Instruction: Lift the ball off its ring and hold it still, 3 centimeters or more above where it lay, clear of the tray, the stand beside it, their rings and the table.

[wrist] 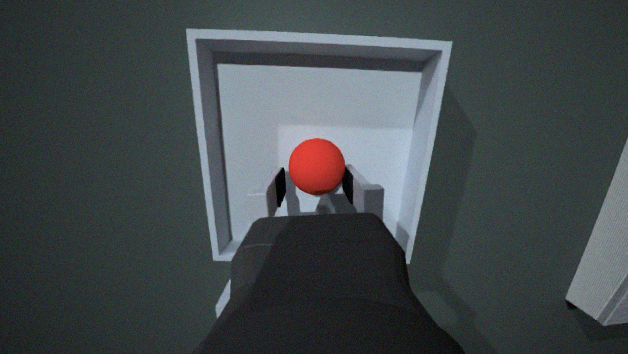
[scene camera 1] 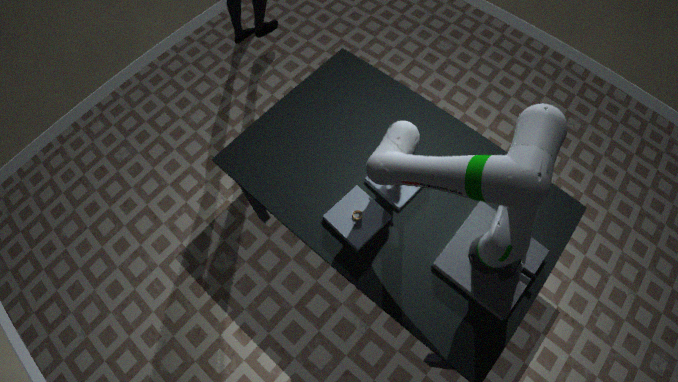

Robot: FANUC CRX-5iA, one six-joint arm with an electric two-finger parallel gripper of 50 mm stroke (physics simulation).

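Places are measured from the arm's base along level axes (x ahead, y left, z up), in centimetres.
Pixels of known places: gripper, between the fingertips: (wrist: 313, 178); arm's base, origin of its link: (scene camera 1: 487, 254).
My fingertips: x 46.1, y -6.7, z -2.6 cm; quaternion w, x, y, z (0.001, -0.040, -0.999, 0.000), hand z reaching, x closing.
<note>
Ahead of a thing's pixels: the offset from my fingertips to its top centre. "spot": to the spot under its first point. Level surfaces: height alone.
The red ball @[dy -1.2, dx -0.4, dz +3.4 cm] (wrist: 317, 166) is inside the square light tray @[dy -1.2, dx -0.4, dz +0.7 cm] (wrist: 320, 36) (scene camera 1: 400, 201) in the wrist view. The ring under it does not show. The arm hides the ball in the scene view. My gripper (wrist: 313, 178) is open, with its fingertips low in the wrist view, one at each side of the ball's lower half. The right finger looks very near the ball's edge; a narrow gap shows at the left. Whether the fingertips are level with the ball is hard to tell. The stand (scene camera 1: 340, 212) beside the tray bears an empty gold ring @[spot: dy +24.1, dx +3.9, dz +2.5 cm] (scene camera 1: 353, 217).
The grey base plate (scene camera 1: 457, 250) (wrist: 602, 235) of the arm lies to the right. The tray's raised walls surround the ball and fingers. The dark table @[dz -2.1 cm] (scene camera 1: 300, 125) carries the tray, stand and base plate. A person's legs (scene camera 1: 260, 15) show beyond the table at the top.
</note>
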